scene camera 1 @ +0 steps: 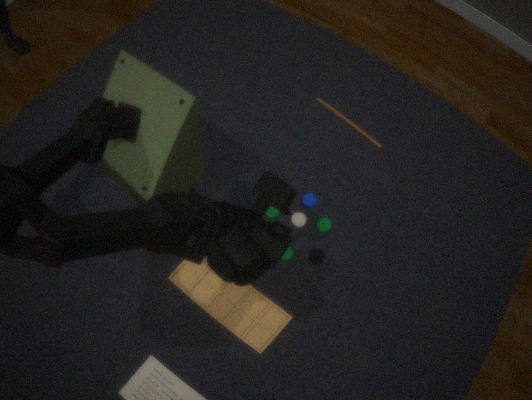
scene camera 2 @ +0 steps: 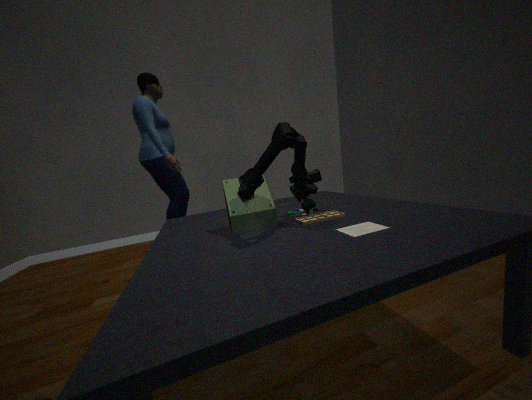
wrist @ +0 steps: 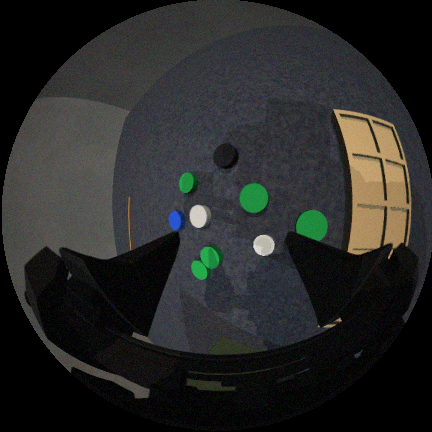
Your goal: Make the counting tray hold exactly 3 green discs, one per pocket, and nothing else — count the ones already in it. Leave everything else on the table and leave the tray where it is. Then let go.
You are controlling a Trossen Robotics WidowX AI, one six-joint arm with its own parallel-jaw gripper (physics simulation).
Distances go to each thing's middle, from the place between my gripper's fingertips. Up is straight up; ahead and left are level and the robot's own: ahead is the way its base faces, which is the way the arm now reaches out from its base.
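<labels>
There's a white card (scene camera 1: 152, 372) that's 38 cm to the right of my hand and 4 cm below it. The tan counting tray (scene camera 1: 244, 311) is 14 cm to the right of my hand, 3 cm below it and 1 cm behind it.
</labels>
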